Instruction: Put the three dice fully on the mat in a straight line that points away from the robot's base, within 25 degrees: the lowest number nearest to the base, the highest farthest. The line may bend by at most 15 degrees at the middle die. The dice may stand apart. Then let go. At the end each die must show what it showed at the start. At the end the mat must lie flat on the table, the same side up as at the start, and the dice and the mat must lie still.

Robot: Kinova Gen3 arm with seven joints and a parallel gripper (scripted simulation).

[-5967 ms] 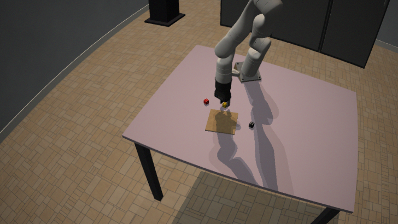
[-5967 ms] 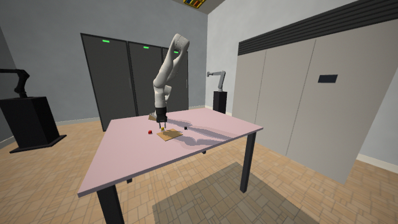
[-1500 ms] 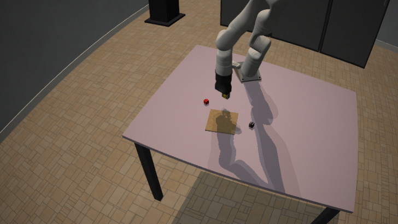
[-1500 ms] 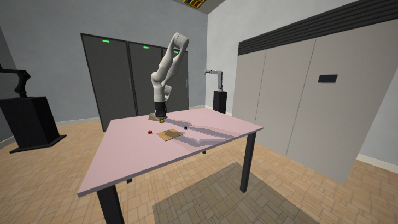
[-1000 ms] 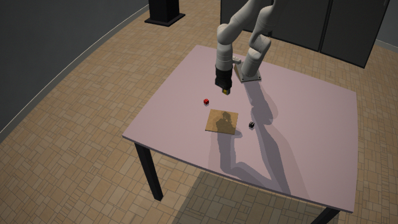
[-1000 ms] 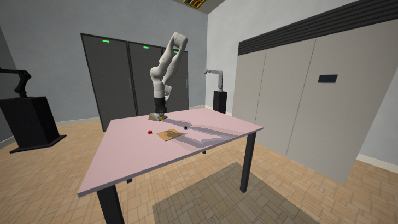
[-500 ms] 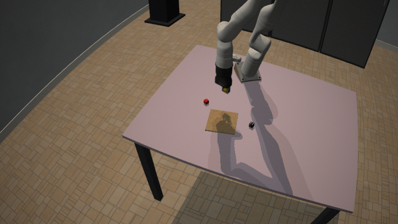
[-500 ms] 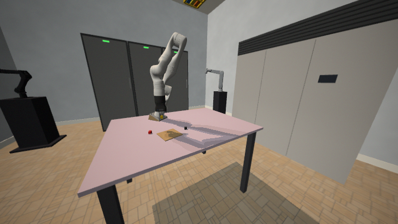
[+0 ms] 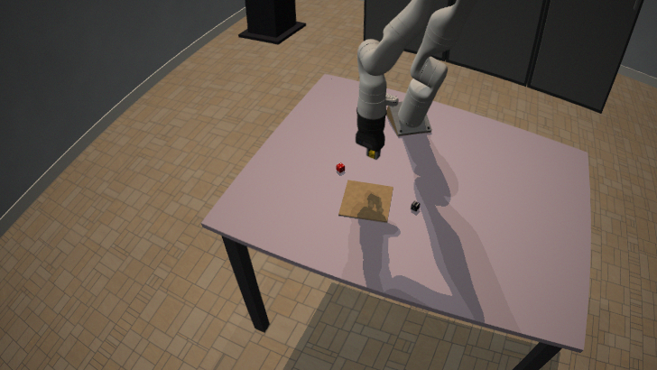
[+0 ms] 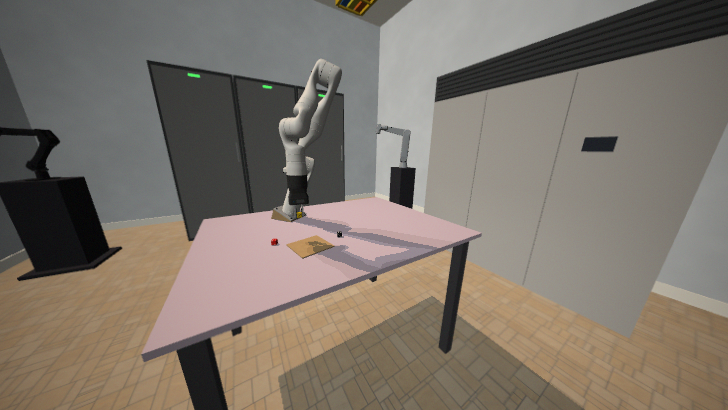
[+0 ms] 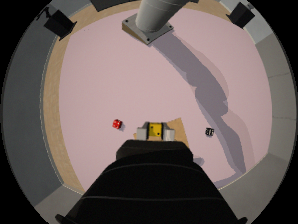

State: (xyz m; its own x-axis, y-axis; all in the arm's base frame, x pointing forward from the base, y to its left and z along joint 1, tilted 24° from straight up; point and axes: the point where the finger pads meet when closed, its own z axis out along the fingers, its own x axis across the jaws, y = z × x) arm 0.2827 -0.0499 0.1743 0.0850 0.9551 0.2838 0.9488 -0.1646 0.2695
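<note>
The square mat is 8 cm ahead of my hand, 2 cm to the left of it and 12 cm below it. Also, from my hand: yellow die 1 cm below; then black die 4 cm ahead, 16 cm to the left, 11 cm below; then red die 11 cm to the right, 11 cm below.
</note>
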